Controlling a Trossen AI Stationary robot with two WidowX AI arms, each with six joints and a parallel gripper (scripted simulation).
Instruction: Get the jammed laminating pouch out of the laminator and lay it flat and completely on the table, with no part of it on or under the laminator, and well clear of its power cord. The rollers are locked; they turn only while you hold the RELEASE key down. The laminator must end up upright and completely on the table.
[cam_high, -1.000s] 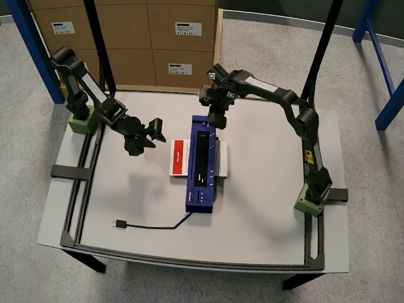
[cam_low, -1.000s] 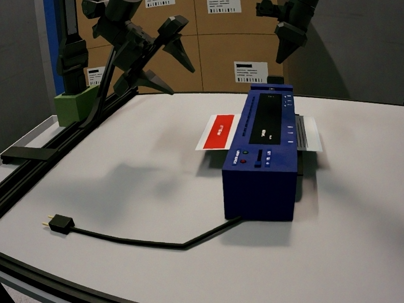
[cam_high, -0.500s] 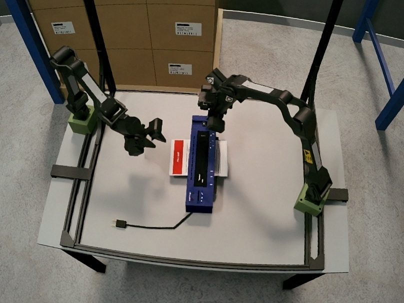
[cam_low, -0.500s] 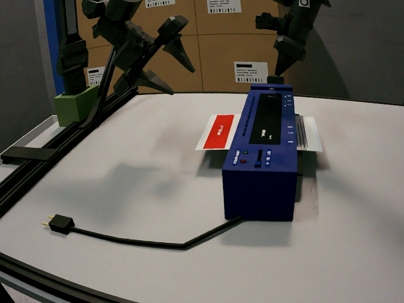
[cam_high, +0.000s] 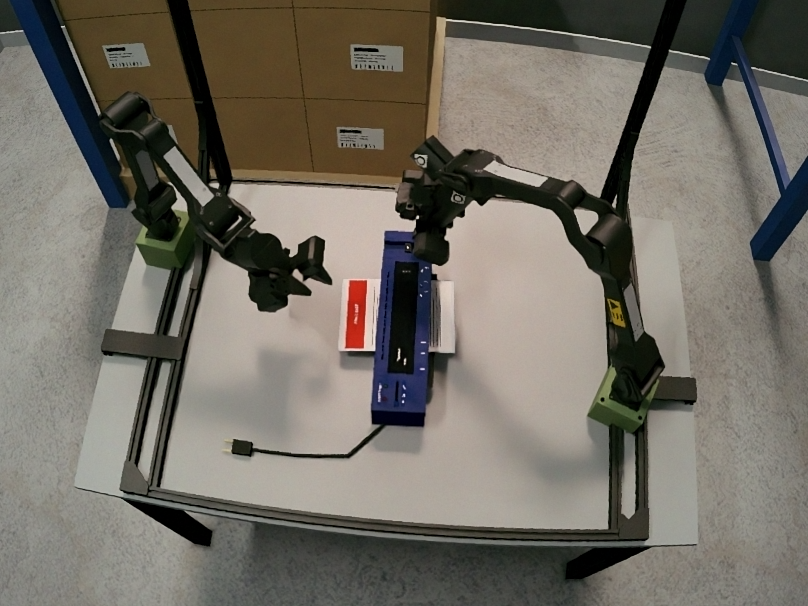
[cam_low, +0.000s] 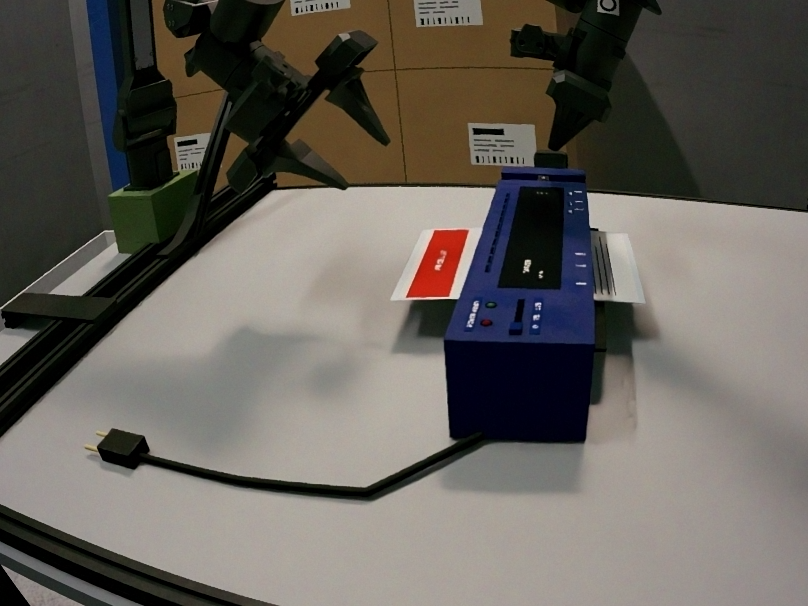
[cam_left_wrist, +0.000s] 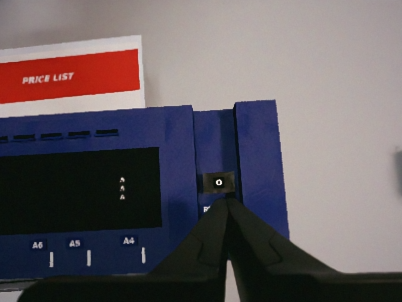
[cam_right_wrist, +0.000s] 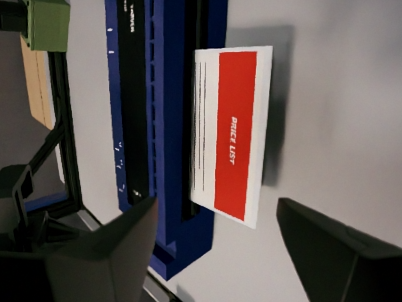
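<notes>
Now: left hand 10 mm short of the release key, 20 mm to the left of it and 70 mm above it. From my left hand the other things lie so: plug: 490 mm ahead, 180 mm to the right, 140 mm below.
</notes>
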